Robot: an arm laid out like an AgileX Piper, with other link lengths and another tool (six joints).
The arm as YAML. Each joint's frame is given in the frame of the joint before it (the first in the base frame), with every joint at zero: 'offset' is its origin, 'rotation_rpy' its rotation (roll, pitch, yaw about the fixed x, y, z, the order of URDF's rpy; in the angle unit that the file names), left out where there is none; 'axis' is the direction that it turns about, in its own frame. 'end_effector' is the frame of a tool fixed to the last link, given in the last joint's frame.
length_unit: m
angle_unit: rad
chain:
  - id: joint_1
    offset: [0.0, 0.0, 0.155]
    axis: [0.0, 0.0, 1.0]
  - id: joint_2
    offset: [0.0, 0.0, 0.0]
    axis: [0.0, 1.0, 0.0]
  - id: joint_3
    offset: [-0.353, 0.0, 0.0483]
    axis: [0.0, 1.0, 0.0]
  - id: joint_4
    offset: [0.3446, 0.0, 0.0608]
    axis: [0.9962, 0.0, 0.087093]
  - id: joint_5
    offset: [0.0, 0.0, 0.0]
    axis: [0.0, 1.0, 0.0]
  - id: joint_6
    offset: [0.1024, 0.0, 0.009]
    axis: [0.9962, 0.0, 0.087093]
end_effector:
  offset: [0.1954, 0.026, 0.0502]
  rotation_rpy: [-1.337, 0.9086, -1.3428]
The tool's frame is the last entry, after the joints.
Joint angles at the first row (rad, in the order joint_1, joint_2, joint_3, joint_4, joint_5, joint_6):
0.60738, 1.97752, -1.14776, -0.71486, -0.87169, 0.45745
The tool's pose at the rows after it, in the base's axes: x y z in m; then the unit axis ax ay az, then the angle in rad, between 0 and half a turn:
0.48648 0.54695 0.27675 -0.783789 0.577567 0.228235 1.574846
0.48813 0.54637 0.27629 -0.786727 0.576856 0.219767 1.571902
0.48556 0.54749 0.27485 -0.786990 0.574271 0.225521 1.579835
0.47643 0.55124 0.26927 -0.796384 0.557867 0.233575 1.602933
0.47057 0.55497 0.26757 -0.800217 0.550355 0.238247 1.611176
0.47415 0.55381 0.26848 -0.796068 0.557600 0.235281 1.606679
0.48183 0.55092 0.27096 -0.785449 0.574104 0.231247 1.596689
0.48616 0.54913 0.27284 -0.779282 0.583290 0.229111 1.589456
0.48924 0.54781 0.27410 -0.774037 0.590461 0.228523 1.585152
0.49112 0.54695 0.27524 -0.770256 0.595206 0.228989 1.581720
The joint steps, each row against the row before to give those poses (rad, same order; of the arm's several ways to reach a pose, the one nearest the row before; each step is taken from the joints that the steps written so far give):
-0.00001, 0.00001, -0.00001, 0.02304, 0.00430, -0.03363
0.00002, -0.00001, 0.00001, 0.00775, 0.00369, -0.01609
0.00000, 0.00000, 0.00001, -0.01453, -0.00001, 0.01401
-0.00002, 0.00000, -0.00003, -0.04808, 0.00001, 0.02342
0.00575, 0.00000, 0.00001, -0.01403, 0.00001, 0.00645
0.00028, 0.00000, 0.00000, 0.01599, 0.00410, -0.00528
0.00003, -0.00001, 0.00002, 0.03403, 0.00658, -0.00731
-0.00001, 0.00001, -0.00001, 0.02056, 0.00211, -0.00530
-0.00001, 0.00001, -0.00001, 0.01418, 0.00168, -0.00142
0.00002, -0.00001, 0.00000, 0.00933, 0.00002, 0.00000

